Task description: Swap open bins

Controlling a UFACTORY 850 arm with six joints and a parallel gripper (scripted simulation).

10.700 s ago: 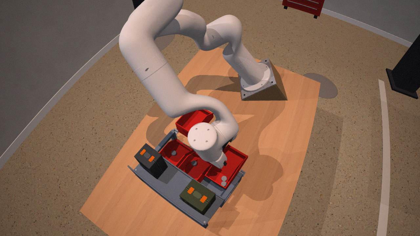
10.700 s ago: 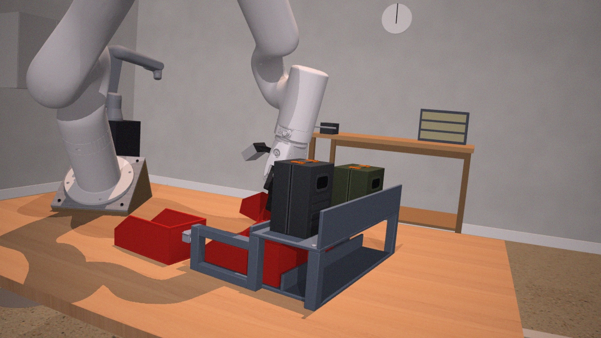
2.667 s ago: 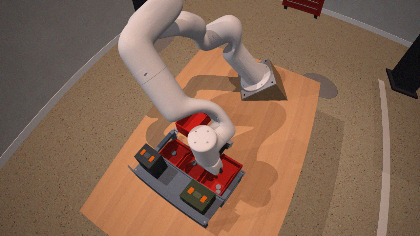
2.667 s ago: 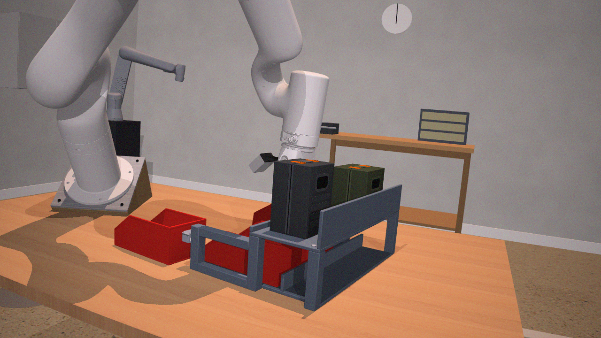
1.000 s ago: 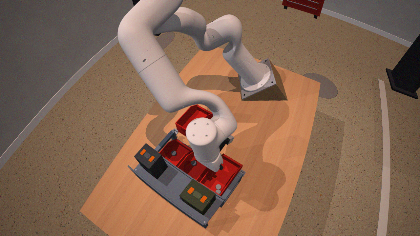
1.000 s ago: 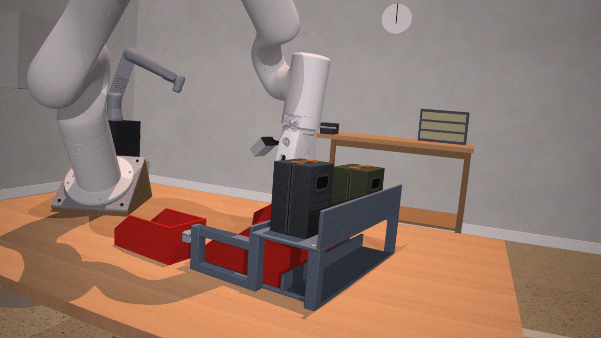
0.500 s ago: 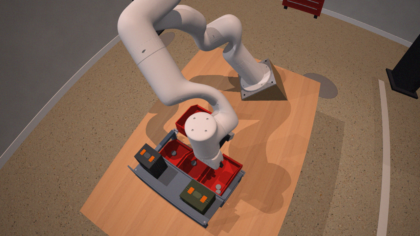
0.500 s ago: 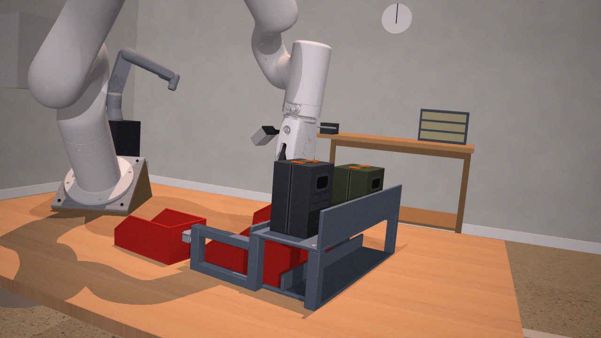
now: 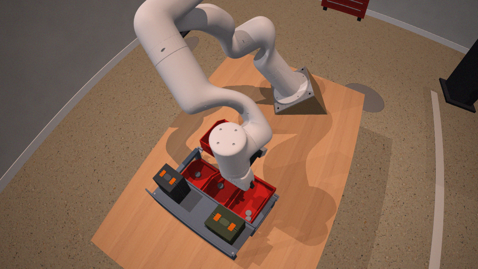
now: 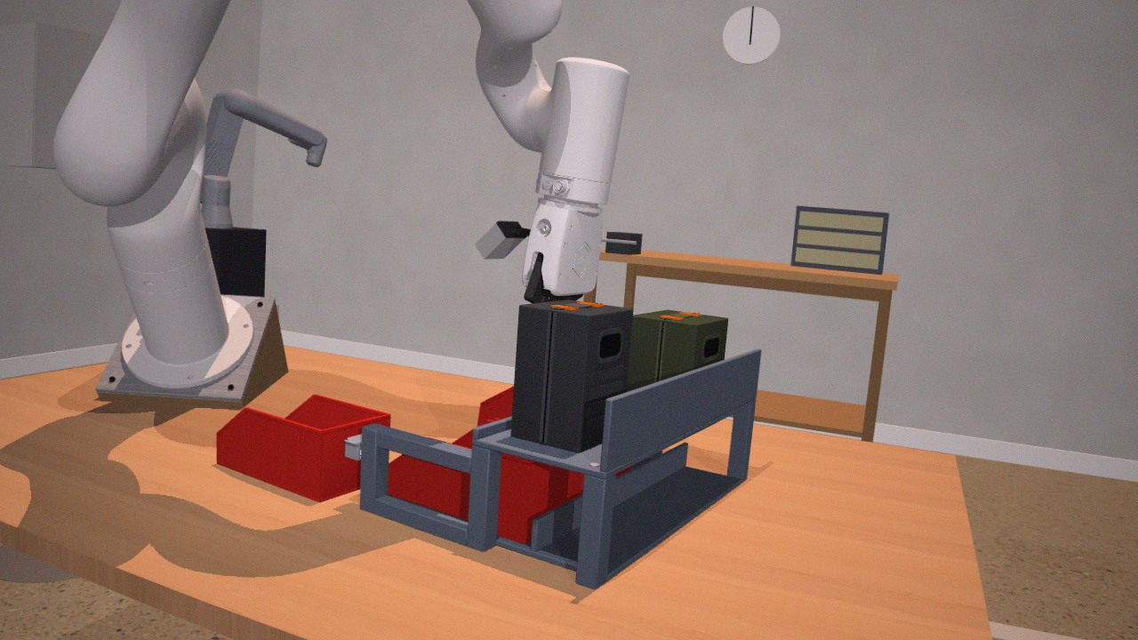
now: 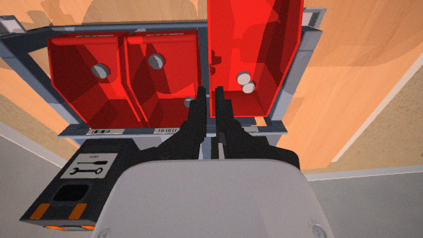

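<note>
Now: hand 60 mm past the shelf front lip, 50 mm to the left of it and 150 mm above it. Round my hand: grey back panel: 200 mm ahead, 120 mm to the right, 30 mm below; then black case: 90 mm ahead, 210 mm to the right; then green case: 150 mm ahead, 10 mm to the left, 10 mm below.
</note>
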